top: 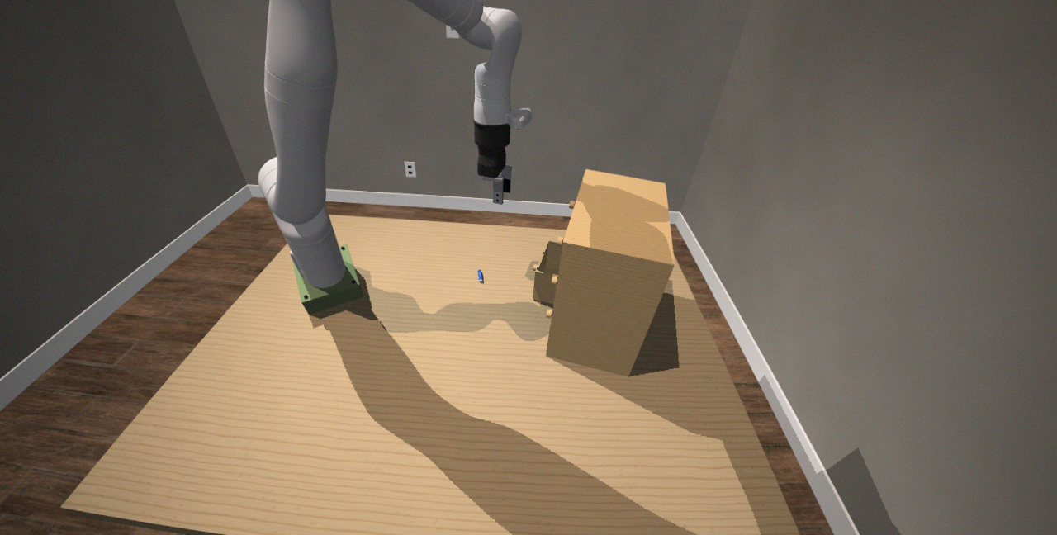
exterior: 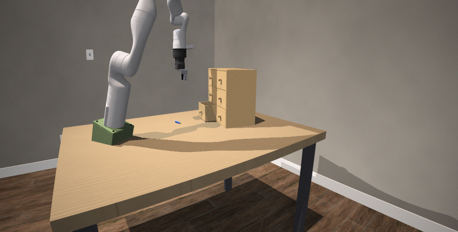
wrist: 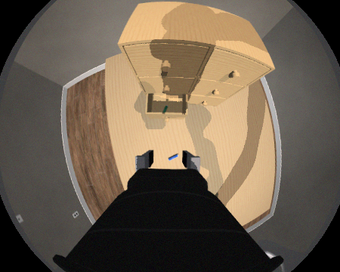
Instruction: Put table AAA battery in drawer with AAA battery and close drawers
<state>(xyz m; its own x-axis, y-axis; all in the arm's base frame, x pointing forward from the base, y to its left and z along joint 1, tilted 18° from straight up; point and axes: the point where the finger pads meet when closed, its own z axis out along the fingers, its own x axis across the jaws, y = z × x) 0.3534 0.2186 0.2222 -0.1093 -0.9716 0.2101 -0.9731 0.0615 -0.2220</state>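
My gripper is now 5 cm past the blue AAA battery, 2 cm to the left of it and 26 cm above it.
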